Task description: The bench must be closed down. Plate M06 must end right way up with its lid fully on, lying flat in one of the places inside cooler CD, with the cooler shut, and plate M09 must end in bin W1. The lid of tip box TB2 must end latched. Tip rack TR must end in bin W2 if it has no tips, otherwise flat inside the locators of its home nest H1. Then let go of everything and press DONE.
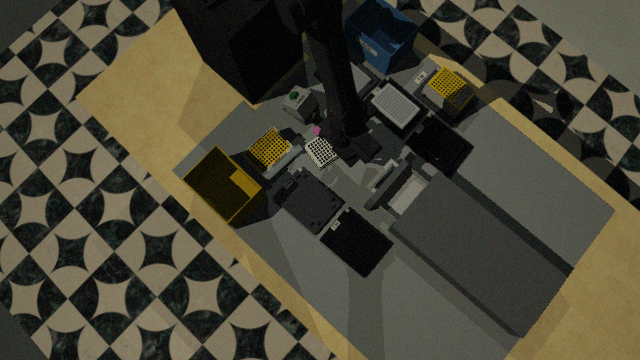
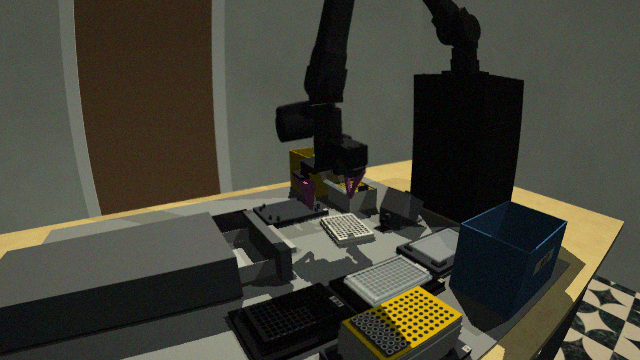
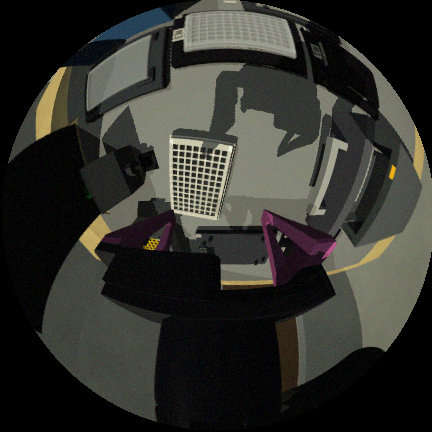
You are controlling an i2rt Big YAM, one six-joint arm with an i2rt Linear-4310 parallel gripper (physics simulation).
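Frame: origin at the arm's base, x ahead, y left, z up, level; millimetres.
Where they show: gripper, between the fingertips: (image 1: 336, 148) (image 2: 330, 203) (image 3: 218, 214); arm's base, origin of its link: (image 2: 465, 76).
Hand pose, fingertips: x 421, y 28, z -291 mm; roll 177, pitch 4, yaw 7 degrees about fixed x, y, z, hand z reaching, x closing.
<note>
Things, the pixels of their top centre, and the offset from my fingertips. "pt": a spot on its surface instead.
- white grid plate, centre of its top: (image 3: 195, 183) (image 2: 346, 225) (image 1: 329, 144) 36 mm back, 2 mm left, 58 mm down
- clear-topped plate, centre of its top: (image 2: 389, 275) (image 1: 395, 104) 9 mm back, 234 mm left, 46 mm down
- grey cooler, a spot on its surface: (image 2: 115, 255) pt 434 mm ahead, 124 mm left, 11 mm up
- yellow-topped rack, centre of its top: (image 2: 405, 316) (image 1: 452, 86) 63 mm ahead, 380 mm left, 5 mm up
- yellow-grid tip box, centre of its top: (image 2: 351, 179) (image 1: 266, 148) 124 mm back, 153 mm right, 6 mm down
- green button, a spot on its surface: (image 1: 294, 95) pt 201 mm back, 5 mm left, 0 mm up
- blue bin, centre of its top: (image 2: 517, 222) (image 1: 382, 23) 204 mm back, 333 mm left, 48 mm up
- yellow bin, centre of its top: (image 1: 221, 183) (image 2: 323, 150) 104 mm back, 308 mm right, 48 mm up
- translucent flat piece, centre of its top: (image 3: 110, 71) (image 2: 444, 242) (image 1: 346, 75) 177 mm back, 182 mm left, 52 mm down
- black gridded plate, centre of its top: (image 2: 292, 311) (image 1: 440, 142) 164 mm ahead, 260 mm left, 46 mm down
- dark pegged base, centre of its top: (image 3: 235, 255) (image 2: 289, 205) (image 1: 307, 199) 54 mm ahead, 149 mm right, 50 mm down
- black nest, centre of its top: (image 2: 223, 221) (image 3: 307, 250) (image 1: 355, 242) 231 mm ahead, 117 mm right, 56 mm down
My gripper (image 1: 333, 146) (image 2: 331, 202) (image 3: 218, 214) is open and empty, above one end of a white grid plate (image 1: 321, 152) (image 2: 346, 226) (image 3: 200, 180) lying flat on the bench; its label is unreadable. A clear-topped plate (image 1: 395, 105) (image 2: 387, 279) (image 3: 240, 32) lies in a black nest. The grey cooler (image 1: 480, 255) (image 2: 115, 255) has its drawer (image 2: 272, 245) pulled out. A yellow-topped rack (image 1: 447, 84) (image 2: 405, 320) holds dark tips in part of its holes. A yellow-grid tip box (image 1: 270, 148) stands uncovered, a pale panel beside it. A green button (image 1: 294, 95) tops a small grey box.
A blue bin (image 1: 382, 37) (image 2: 505, 260) and a yellow bin (image 1: 222, 185) stand at opposite bench edges. A translucent flat piece (image 2: 437, 245) (image 3: 120, 72) lies on a dark base. A black gridded plate (image 2: 287, 317), a dark pegged base (image 1: 310, 200) and a black nest (image 1: 356, 242) also stand around.
</note>
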